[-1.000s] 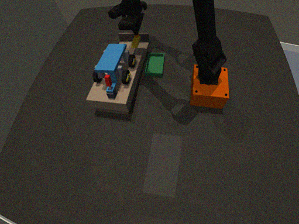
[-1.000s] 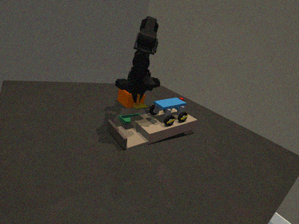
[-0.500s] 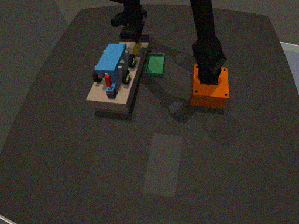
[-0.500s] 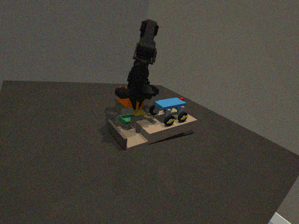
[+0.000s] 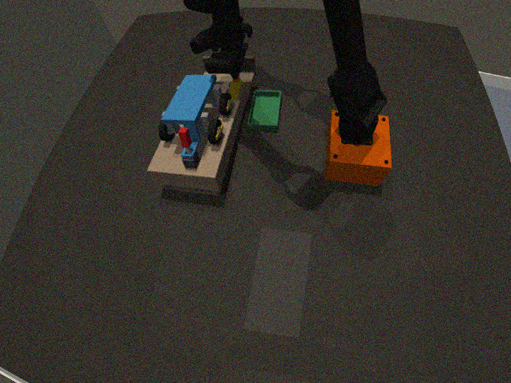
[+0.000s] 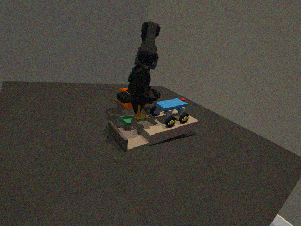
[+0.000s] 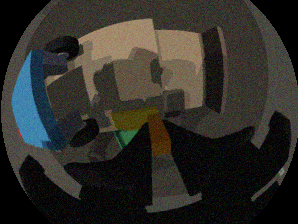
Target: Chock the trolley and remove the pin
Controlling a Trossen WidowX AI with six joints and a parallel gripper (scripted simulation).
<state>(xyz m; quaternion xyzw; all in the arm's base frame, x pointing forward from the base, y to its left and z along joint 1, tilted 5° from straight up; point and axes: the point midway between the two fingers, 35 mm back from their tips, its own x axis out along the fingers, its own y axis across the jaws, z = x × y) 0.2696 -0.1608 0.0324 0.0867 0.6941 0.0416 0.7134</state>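
Right now the red-headed stop pin is 240 mm to the left of my gripper tip, 50 mm ahead of it and 40 mm above it. The rest, counted from my gripper tip: trolley (140 mm to the left, 70 mm ahead, 20 mm above); yellow chock (20 mm to the left, 10 mm below); raised lip (120 mm to the right, 60 mm below, 50 mm ahead).
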